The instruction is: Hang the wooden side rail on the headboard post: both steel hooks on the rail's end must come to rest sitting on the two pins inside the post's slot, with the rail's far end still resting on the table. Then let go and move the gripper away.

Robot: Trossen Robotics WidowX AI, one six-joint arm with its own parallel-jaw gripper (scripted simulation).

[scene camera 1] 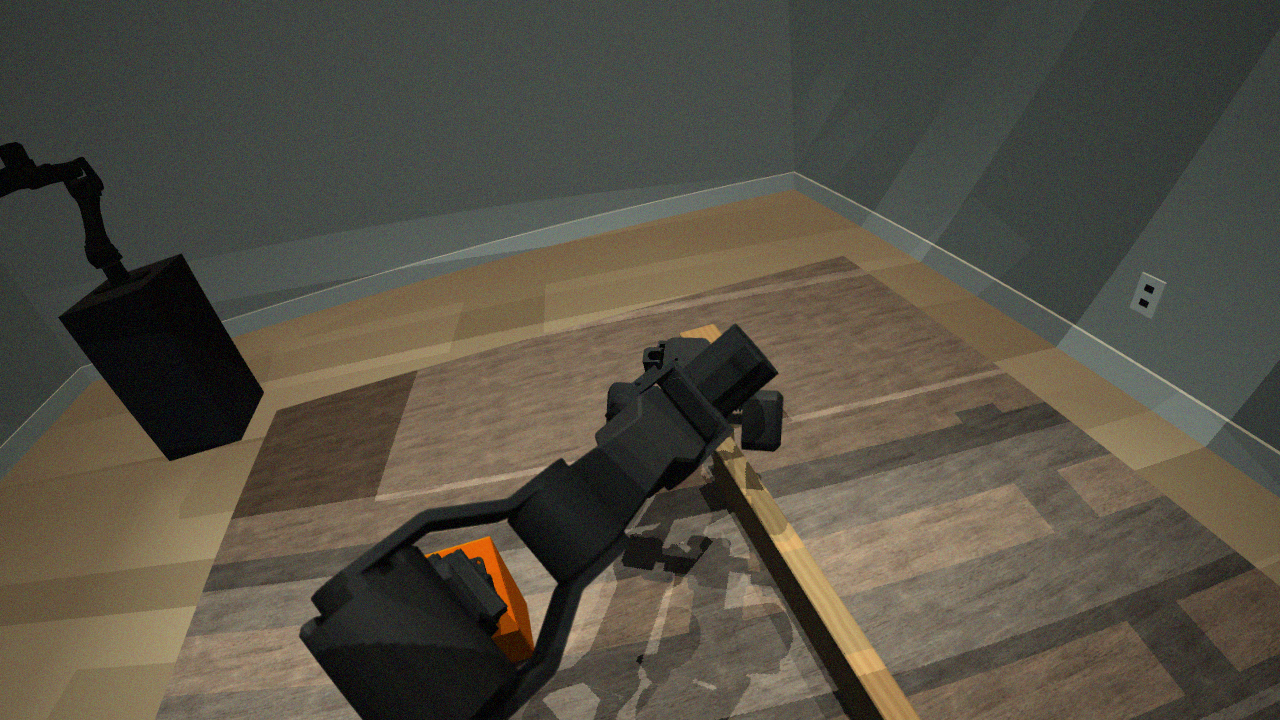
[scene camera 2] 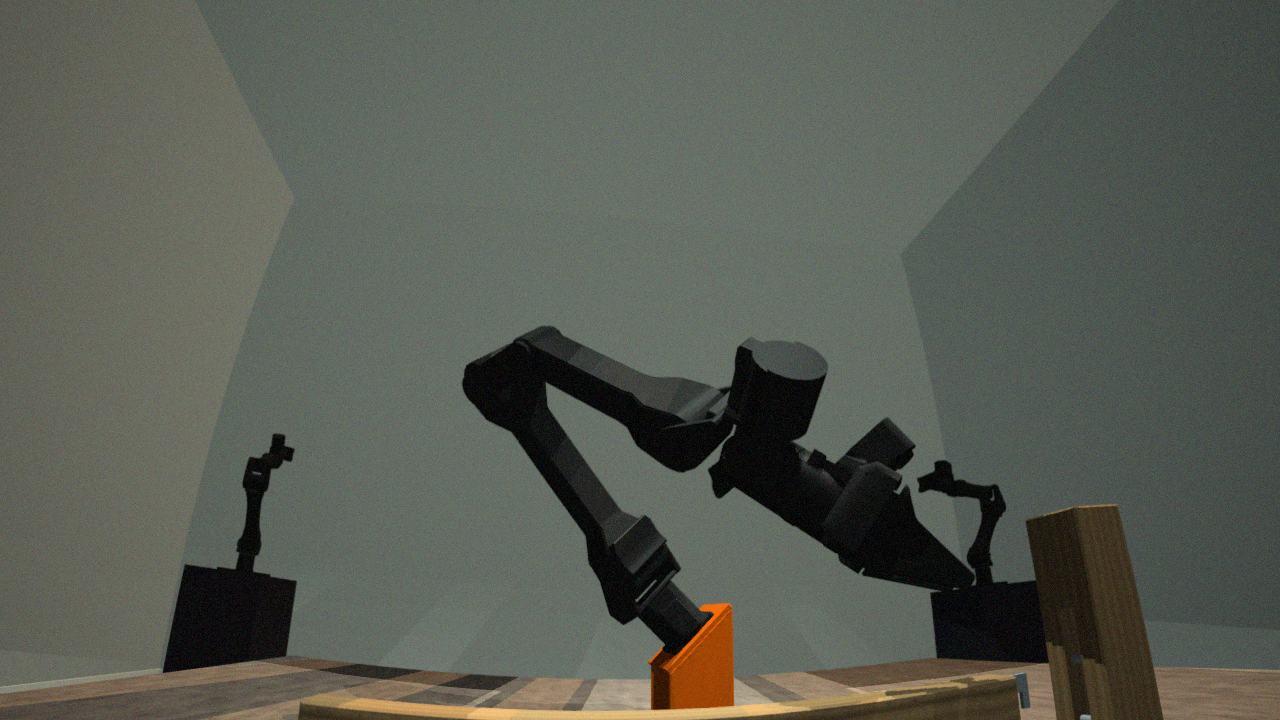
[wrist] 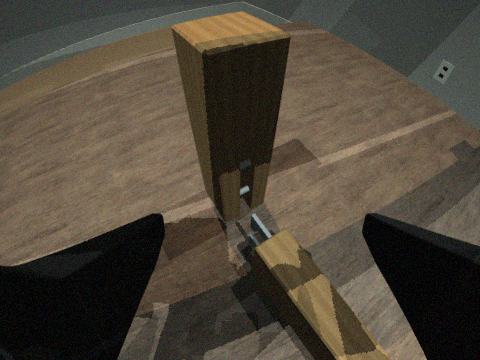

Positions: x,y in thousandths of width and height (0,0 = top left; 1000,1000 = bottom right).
Labels:
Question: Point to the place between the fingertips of my gripper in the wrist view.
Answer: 557,626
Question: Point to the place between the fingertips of my gripper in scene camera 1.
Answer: At 553,572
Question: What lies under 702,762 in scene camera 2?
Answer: My gripper.

